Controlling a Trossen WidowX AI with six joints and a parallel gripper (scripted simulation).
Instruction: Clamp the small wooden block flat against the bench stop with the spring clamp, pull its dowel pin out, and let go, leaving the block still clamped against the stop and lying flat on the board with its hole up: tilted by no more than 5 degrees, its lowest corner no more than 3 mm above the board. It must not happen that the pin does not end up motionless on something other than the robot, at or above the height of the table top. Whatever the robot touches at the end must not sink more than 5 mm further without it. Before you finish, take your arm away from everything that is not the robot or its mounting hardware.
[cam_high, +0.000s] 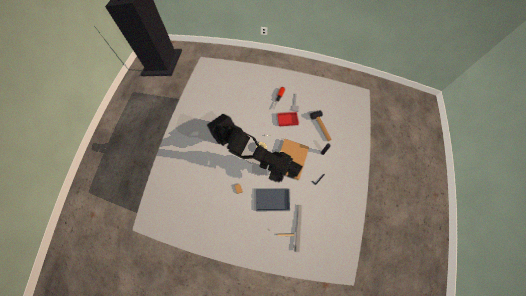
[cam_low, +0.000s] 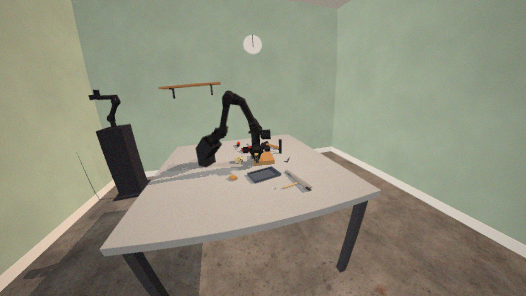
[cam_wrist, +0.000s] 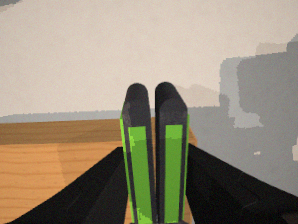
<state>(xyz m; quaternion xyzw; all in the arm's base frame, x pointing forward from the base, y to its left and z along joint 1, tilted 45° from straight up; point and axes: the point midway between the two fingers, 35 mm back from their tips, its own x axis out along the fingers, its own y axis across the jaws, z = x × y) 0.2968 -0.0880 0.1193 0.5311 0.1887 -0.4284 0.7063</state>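
Now: hand 9 cm to the right of the dowel pin, 2 cm short of it and 2 cm above it. Also, from my hand: small wooden block (9 cm to the left, 3 cm below, 2 cm ahead); then bench stop (10 cm to the left, 3 cm below, 1 cm ahead); then wooden board (8 cm to the left, 8 cm ahead, 6 cm below).
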